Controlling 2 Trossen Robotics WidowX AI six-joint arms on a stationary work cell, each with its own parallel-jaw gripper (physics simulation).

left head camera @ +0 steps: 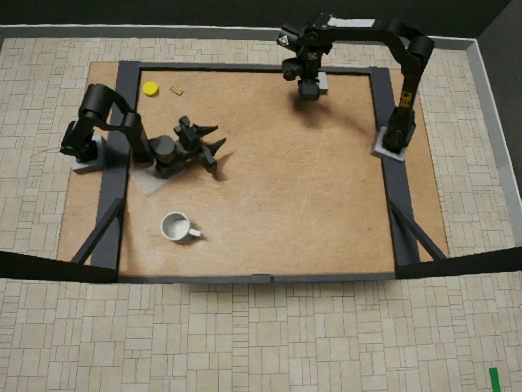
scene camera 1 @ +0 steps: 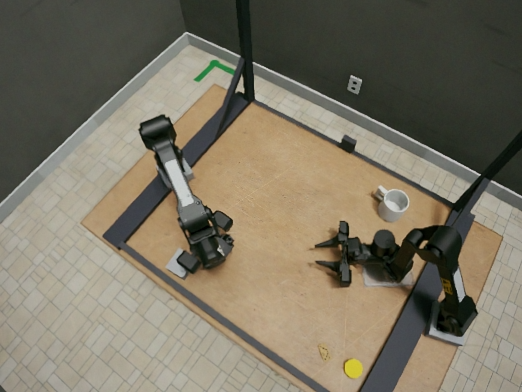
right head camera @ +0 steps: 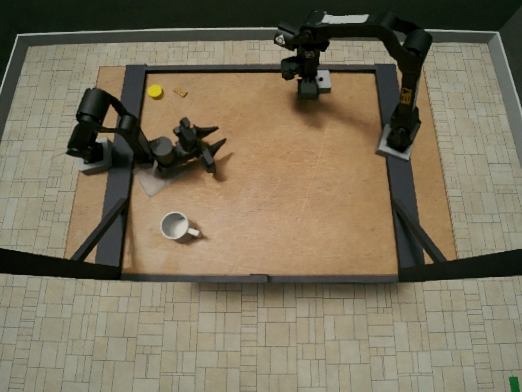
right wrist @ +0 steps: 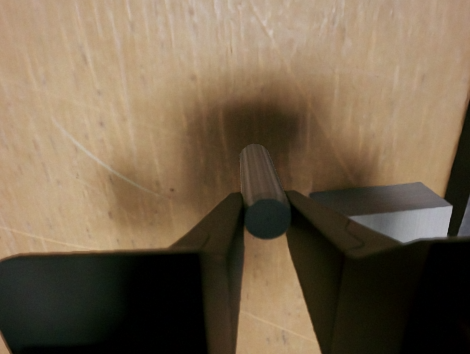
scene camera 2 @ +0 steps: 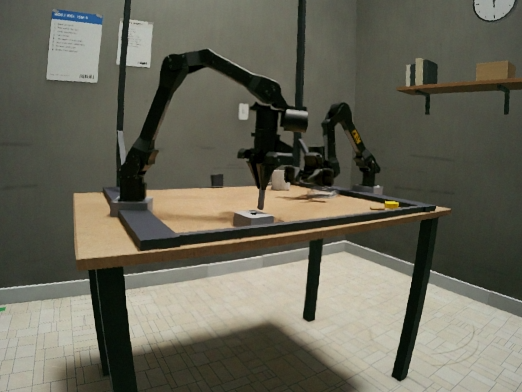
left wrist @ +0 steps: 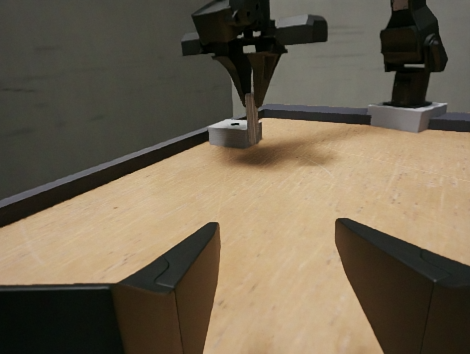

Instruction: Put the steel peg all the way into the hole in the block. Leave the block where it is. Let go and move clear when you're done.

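Frame: origin at the left arm's base, x ahead, y left, z up, level; centimetres.
Seen in the pictures: left gripper, fingertip midpoint: [left head camera: 222, 132] [scene camera 1: 314, 253] [right head camera: 222, 133] [scene camera 2: 301, 179] [left wrist: 276, 231]; right gripper, fingertip midpoint: [right wrist: 262, 203] [scene camera 2: 261, 189] [left wrist: 252, 107]; left arm's base, link origin: [left head camera: 86, 151] [scene camera 1: 449, 322] [right head camera: 93, 153] [scene camera 2: 368, 185]; right arm's base, link origin: [left head camera: 392, 143] [right head camera: 397, 141] [scene camera 2: 132, 199] [left wrist: 407, 104].
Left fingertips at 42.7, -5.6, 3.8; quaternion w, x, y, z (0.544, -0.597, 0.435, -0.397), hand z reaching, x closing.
Offsets run from my left fingertips to a thing's middle, as dx, dy, dz.
The steel peg @[+29.4, +9.5, -2.0] [scene camera 2: 261, 199] [left wrist: 251, 120] [right wrist: 262, 185] is held upright by its upper end, with its lower end above the table top. My right gripper [scene camera 2: 259, 187] [left wrist: 252, 107] [right wrist: 262, 203] is shut on it. The grey block @[+37.8, +15.2, -6.4] [left head camera: 323, 83] [right head camera: 324, 81] [scene camera 1: 178, 264] [scene camera 2: 253, 218] [left wrist: 227, 135] [right wrist: 400, 220] sits near the table's back edge, its hole showing in scene camera 2. The peg is beside the block, apart from it, at the lower right of the right wrist view. My left gripper [left head camera: 221, 135] [right head camera: 222, 135] [scene camera 1: 316, 254] [left wrist: 276, 231] is open and empty, well away from the block.
A white mug @[-17.9, -26.3, -3.7] [left head camera: 176, 227] [right head camera: 175, 227] [scene camera 1: 393, 204], a yellow disc @[-20.1, +26.1, -7.1] [left head camera: 150, 89] [right head camera: 155, 91] [scene camera 1: 353, 368] [scene camera 2: 391, 204] and a small tan piece @[-11.4, +24.4, -7.6] [left head camera: 176, 90] [right head camera: 180, 92] [scene camera 1: 324, 351] lie on the table. A pale flat sheet @[-22.6, -5.0, -6.6] [left head camera: 150, 184] [right head camera: 153, 185] lies under the left arm. Dark rails edge the table.
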